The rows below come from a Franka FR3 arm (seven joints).
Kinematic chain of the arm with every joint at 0, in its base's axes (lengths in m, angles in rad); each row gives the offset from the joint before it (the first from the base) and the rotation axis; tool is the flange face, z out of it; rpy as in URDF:
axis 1: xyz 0 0 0.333 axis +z
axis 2: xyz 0 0 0 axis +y
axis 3: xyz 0 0 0.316 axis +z
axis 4: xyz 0.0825 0 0 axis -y
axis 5: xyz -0.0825 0 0.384 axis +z
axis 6: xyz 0 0 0 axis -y
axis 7: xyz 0.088 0 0 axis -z
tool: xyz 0 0 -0.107 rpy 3.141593 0 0
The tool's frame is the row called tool.
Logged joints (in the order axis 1, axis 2, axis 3, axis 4, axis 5, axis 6, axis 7), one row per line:
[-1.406 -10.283 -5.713 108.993 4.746 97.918 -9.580]
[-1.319 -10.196 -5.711 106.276 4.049 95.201 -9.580]
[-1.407 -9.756 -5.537 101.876 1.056 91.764 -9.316]
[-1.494 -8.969 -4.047 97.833 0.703 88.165 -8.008]
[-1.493 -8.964 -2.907 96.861 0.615 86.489 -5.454]
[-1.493 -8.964 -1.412 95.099 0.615 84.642 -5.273]
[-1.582 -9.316 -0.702 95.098 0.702 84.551 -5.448]
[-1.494 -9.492 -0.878 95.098 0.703 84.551 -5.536]
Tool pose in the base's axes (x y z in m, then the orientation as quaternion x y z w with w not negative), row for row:
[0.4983 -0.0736 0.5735 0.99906 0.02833 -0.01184 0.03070]
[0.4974 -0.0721 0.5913 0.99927 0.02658 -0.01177 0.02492]
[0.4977 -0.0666 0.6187 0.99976 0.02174 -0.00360 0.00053]
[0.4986 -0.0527 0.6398 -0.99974 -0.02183 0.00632 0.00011]
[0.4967 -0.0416 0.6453 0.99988 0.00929 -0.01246 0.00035]
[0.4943 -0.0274 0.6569 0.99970 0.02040 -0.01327 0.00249]
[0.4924 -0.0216 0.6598 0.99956 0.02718 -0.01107 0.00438]
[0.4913 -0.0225 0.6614 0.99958 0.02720 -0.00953 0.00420]
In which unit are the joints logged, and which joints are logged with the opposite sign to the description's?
The joints are logged in degrees. Opposite sign: axis 4, axis 5.
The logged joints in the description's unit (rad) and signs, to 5 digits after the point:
[-0.02454 -0.17947 -0.09971 -1.90229 -0.08283 1.70899 -0.16720]
[-0.02302 -0.17795 -0.09968 -1.85487 -0.07067 1.66157 -0.16720]
[-0.02456 -0.17027 -0.09664 -1.77807 -0.01843 1.60158 -0.16259]
[-0.02608 -0.15654 -0.07063 -1.70751 -0.01227 1.53877 -0.13977]
[-0.02606 -0.15645 -0.05074 -1.69054 -0.01073 1.50952 -0.09519]
[-0.02606 -0.15645 -0.02464 -1.65979 -0.01073 1.47728 -0.09203]
[-0.02761 -0.16259 -0.01225 -1.65977 -0.01225 1.47569 -0.09509]
[-0.02608 -0.16567 -0.01532 -1.65977 -0.01227 1.47569 -0.09662]

